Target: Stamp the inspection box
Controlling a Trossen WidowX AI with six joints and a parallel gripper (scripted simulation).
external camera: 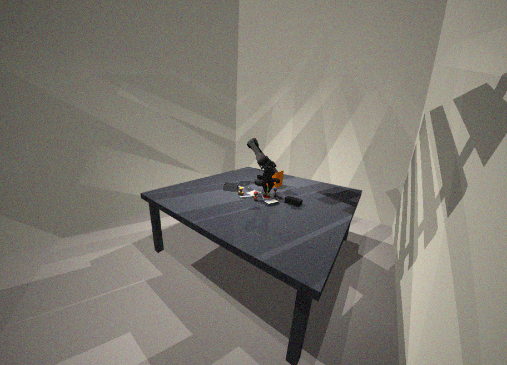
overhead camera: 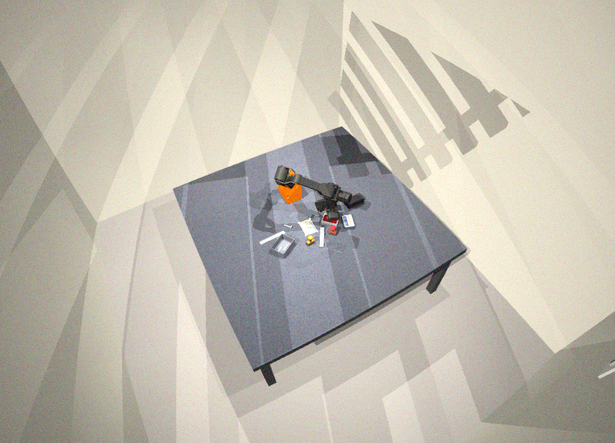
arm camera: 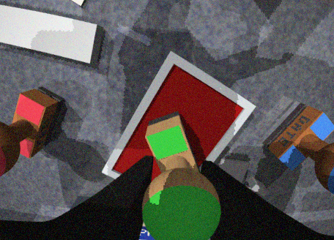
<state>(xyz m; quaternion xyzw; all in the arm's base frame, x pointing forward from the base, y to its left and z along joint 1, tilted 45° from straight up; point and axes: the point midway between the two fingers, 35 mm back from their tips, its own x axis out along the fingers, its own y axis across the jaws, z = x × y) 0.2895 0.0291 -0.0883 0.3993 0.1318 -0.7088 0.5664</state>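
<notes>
Now: gripper tip right at the green-topped PASS stamp. Also, from my gripper tip: blue-topped stamp 80 mm behind, 30 mm to the left, 20 mm below; then red-topped stamp 80 mm ahead, 40 mm to the right, 20 mm below; then red ink pad 40 mm below.
</notes>
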